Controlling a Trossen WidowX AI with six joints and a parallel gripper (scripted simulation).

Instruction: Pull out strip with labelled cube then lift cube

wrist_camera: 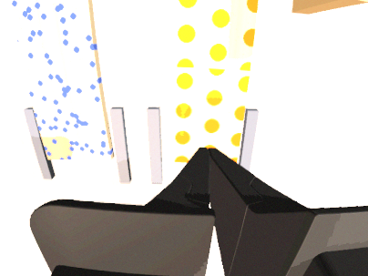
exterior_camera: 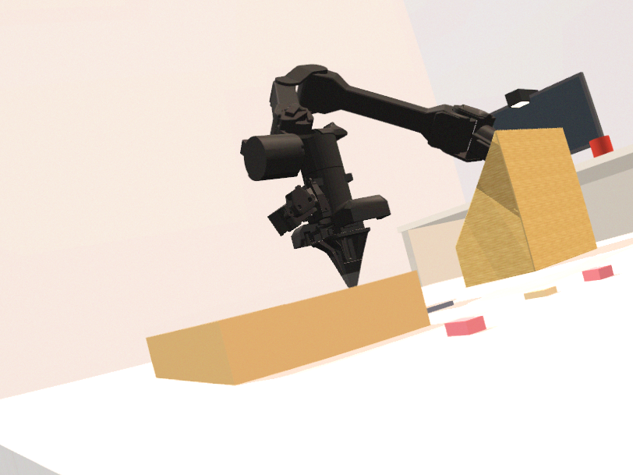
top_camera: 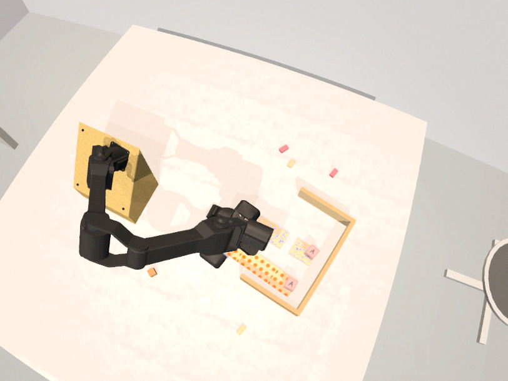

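The orange-dotted strip is 90 mm ahead of my gripper tip, 10 mm to the right of it and 50 mm below it. Round my gripper tip: blue-speckled strip 50 mm ahead, 90 mm to the left, 50 mm below.
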